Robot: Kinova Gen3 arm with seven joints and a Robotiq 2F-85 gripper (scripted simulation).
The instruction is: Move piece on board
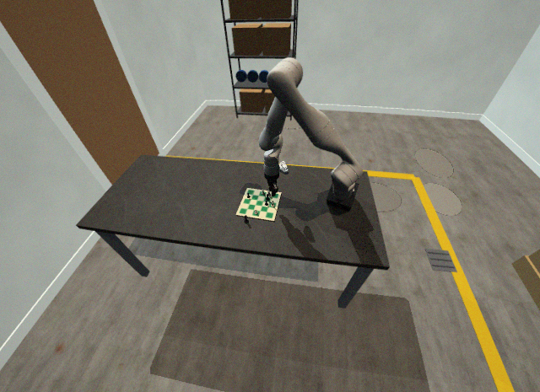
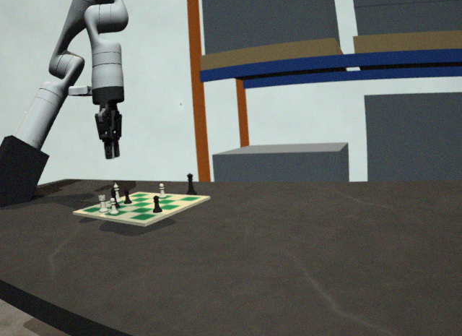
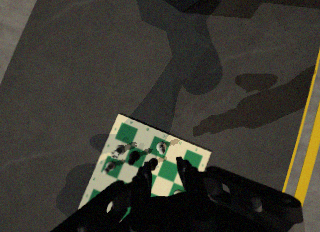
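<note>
The white bishop is 10 cm below my hand. From my hand the other things lie so: green-and-cream chessboard: 8 cm ahead, 2 cm to the right, 12 cm below; white rook: 2 cm ahead, 8 cm to the right, 10 cm below; tall black piece: 14 cm ahead, 11 cm to the left, 10 cm below.
</note>
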